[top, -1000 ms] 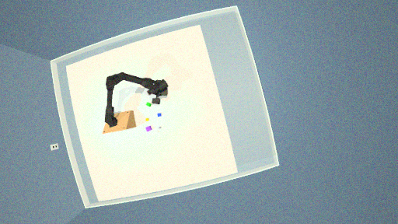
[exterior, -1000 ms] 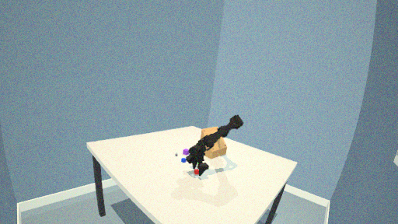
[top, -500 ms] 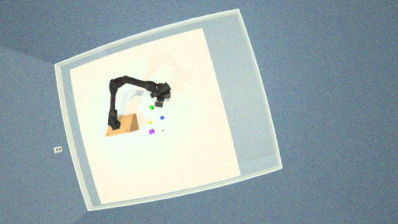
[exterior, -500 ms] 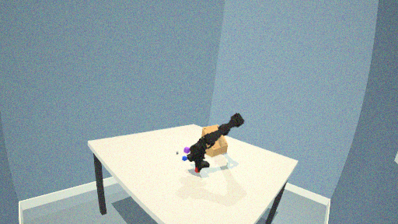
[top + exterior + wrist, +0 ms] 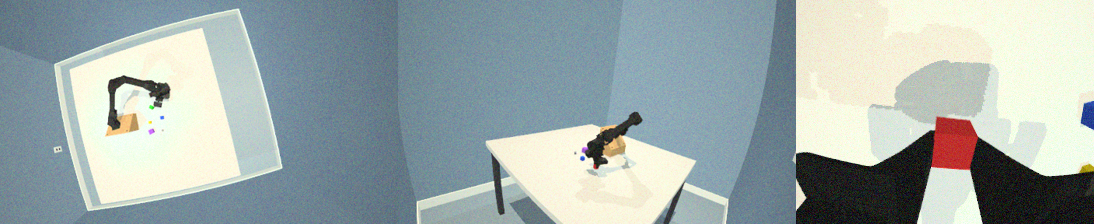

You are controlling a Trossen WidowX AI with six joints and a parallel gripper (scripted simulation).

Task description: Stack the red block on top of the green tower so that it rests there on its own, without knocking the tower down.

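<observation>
The blue block lies 60 mm behind my gripper tip, 160 mm to the right of it and 20 mm below it. The rest, counted from my gripper tip: small grey piece (90 mm behind, 260 mm to the right, 20 mm below); then yellow block (170 mm behind, 170 mm to the right, 20 mm below); then red block (10 mm above).
</observation>
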